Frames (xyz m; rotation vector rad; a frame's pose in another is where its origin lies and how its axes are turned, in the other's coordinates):
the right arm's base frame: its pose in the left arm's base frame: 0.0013 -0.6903 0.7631 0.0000 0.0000 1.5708
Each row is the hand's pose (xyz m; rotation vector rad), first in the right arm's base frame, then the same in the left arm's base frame.
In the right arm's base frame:
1: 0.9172 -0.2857 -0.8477 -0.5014 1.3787 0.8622
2: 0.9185 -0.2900 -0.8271 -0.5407 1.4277 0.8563
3: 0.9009 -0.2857 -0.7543 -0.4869 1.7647 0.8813
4: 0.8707 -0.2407 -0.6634 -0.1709 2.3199 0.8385
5: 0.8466 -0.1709 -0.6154 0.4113 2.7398 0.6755
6: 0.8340 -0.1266 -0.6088 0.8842 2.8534 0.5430
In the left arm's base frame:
1: 0.2870 0.2269 -0.0846 -1.6447 0.7674 2.0597
2: 0.2913 0.2282 -0.0640 -1.7178 0.7741 2.0225
3: 0.2870 0.2106 0.0088 -1.9554 1.1097 1.8591
4: 0.2420 0.1804 0.0997 -2.1062 1.8172 1.4356
5: 0.1722 0.1563 0.1477 1.7257 -2.3353 -0.8091
6: 0.1279 0.1437 0.1543 1.3625 -2.5861 -0.4865

